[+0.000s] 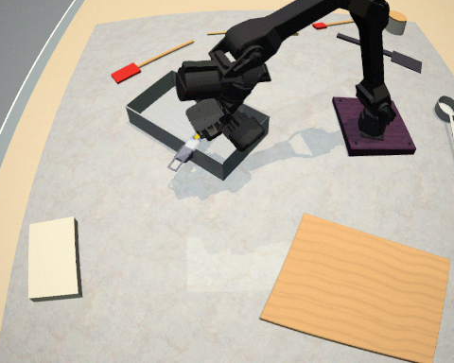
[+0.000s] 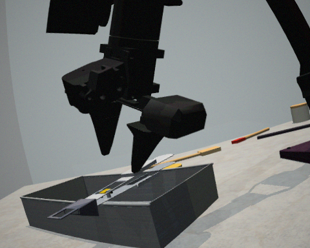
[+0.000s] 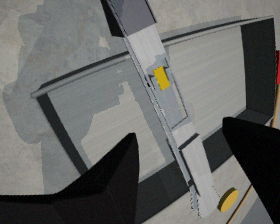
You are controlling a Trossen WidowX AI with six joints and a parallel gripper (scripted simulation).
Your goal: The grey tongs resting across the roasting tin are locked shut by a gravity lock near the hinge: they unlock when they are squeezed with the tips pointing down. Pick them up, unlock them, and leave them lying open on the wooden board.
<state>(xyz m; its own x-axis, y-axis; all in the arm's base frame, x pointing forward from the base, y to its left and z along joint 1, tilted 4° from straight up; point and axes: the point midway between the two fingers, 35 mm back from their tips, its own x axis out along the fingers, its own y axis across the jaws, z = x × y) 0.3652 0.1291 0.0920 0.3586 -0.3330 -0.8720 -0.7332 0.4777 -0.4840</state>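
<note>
My gripper tip is now 2 cm short of the yellow lock piece, 2 cm to the right of it and 3 cm above it. The rest, counted from my gripper tip: cream block: 28 cm ahead, 34 cm to the left, 9 cm below; then red spatula: 27 cm ahead, 32 cm to the right, 9 cm below; then roasting tin: 5 cm ahead, 7 cm to the right, 7 cm below.
</note>
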